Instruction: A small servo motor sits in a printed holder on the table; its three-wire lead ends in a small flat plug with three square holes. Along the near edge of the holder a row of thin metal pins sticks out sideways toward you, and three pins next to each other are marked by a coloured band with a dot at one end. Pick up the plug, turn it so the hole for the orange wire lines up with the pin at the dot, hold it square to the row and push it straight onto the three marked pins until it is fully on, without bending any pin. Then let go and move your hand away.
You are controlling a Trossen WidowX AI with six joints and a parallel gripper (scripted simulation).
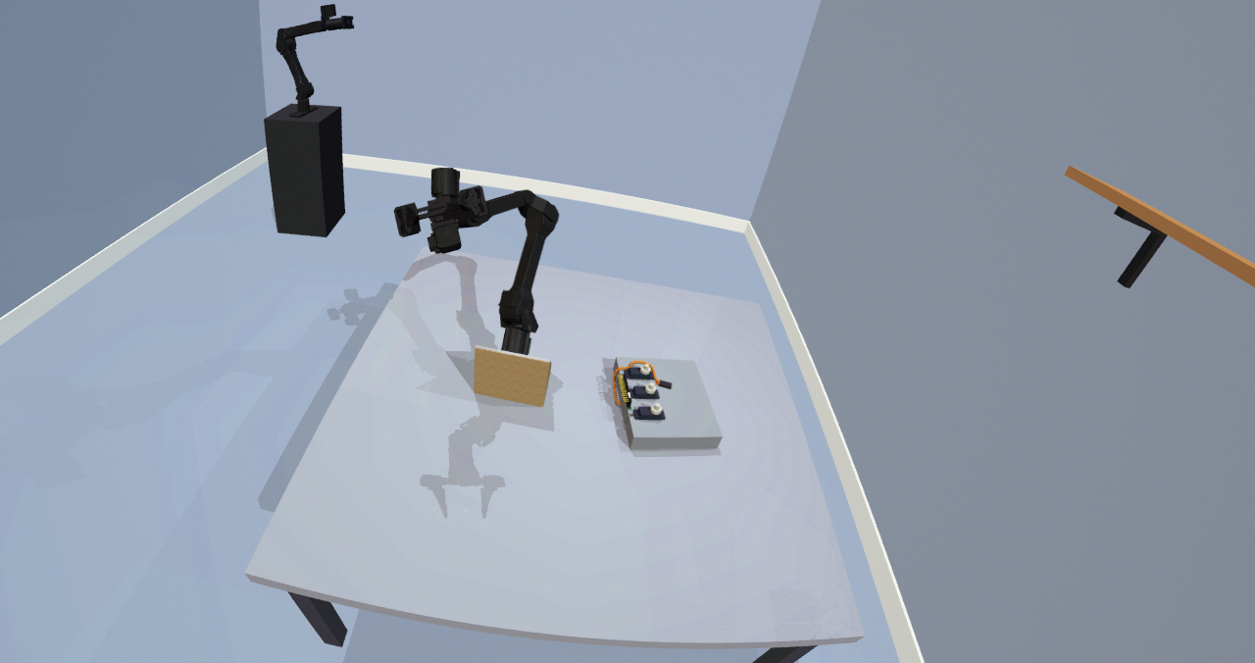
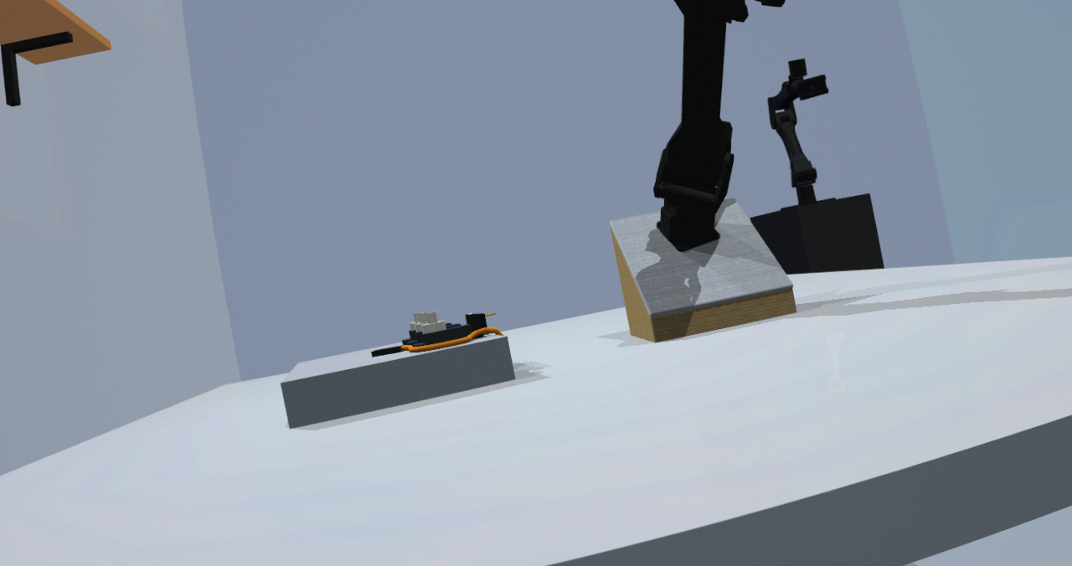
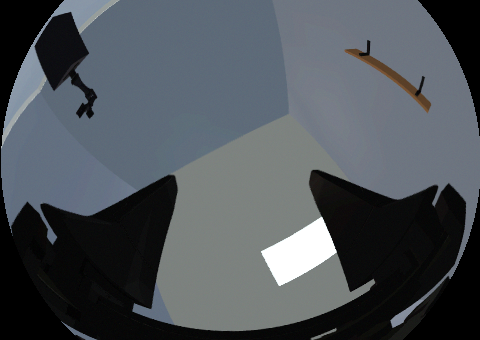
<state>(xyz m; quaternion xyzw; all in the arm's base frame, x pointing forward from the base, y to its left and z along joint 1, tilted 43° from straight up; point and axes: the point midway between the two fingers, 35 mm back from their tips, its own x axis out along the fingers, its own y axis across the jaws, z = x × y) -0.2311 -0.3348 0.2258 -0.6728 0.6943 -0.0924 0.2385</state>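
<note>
Right now the white band is 49 cm below my gripper tip, 48 cm ahead of it and 6 cm to the left of it. From my gripper tip the other things lie so: grey holder (63 cm ahead, 54 cm below, 10 cm to the left); red dot (49 cm below, 48 cm ahead, 6 cm to the left).
</note>
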